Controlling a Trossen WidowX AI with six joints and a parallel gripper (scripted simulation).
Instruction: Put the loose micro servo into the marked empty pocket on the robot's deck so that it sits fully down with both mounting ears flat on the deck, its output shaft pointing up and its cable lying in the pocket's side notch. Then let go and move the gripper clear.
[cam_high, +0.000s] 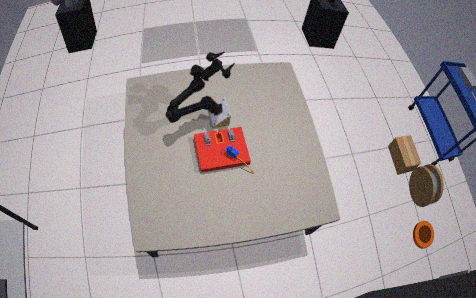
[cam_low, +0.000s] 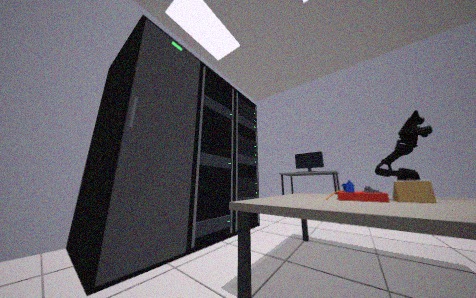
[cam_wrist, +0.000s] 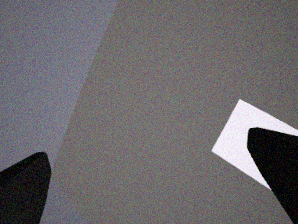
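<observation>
My gripper tip is 37 cm short of the red deck, 4 cm to the left of it and 48 cm above it.
</observation>
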